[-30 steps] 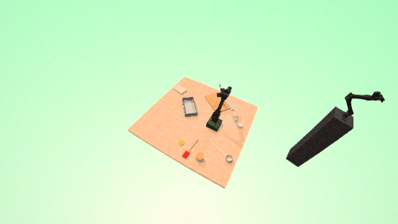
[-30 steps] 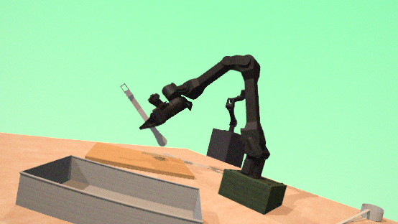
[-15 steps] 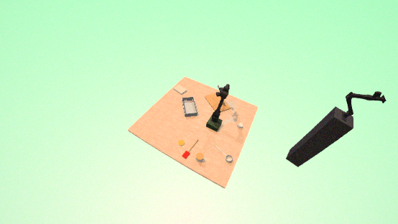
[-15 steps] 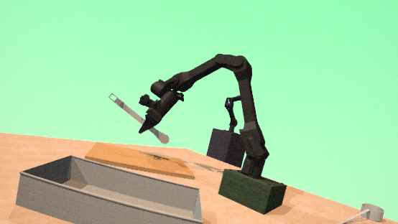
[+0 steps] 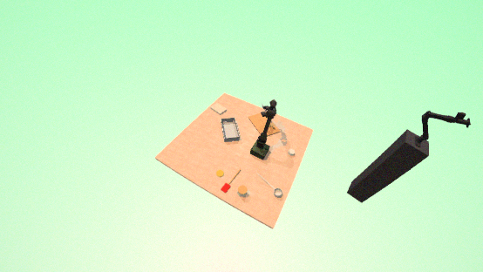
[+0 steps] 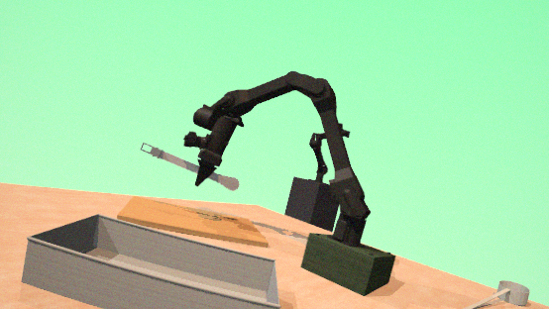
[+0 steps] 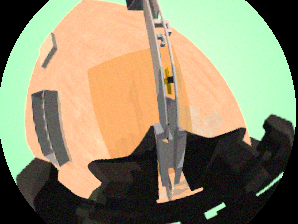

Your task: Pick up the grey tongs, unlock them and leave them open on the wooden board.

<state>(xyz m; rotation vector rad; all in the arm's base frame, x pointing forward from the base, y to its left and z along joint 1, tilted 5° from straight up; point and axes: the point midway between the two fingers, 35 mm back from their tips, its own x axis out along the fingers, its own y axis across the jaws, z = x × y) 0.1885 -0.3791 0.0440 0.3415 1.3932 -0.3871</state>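
My gripper tip is 3 cm to the right of the wooden board and 9 cm above it. Round my gripper tip: grey roasting tin (22 cm ahead, 40 cm to the left, 7 cm below).
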